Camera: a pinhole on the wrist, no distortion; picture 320 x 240 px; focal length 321.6 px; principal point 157.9 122.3 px. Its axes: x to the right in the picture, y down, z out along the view. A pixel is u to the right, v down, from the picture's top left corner.
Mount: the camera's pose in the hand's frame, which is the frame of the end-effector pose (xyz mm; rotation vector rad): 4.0 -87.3 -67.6 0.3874 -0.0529 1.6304
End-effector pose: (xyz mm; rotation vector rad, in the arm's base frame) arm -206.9 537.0 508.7 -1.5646 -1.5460 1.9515
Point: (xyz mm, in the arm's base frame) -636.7 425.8 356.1
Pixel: 291.7 58.2
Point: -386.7 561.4 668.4
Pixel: 45.9 210.3
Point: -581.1 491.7 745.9
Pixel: 58.4 214.2
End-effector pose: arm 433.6 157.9 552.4 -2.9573 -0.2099 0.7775
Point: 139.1 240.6 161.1
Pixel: 267.4 225.2
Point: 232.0 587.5 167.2
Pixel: 68.5 156.9
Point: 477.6 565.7 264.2
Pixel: 10.6 15.5
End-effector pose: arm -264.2 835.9 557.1 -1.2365 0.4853 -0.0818
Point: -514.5 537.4 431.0
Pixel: behind the camera
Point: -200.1 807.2 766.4
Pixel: outside the picture
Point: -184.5 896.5 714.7
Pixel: 162.4 195.1
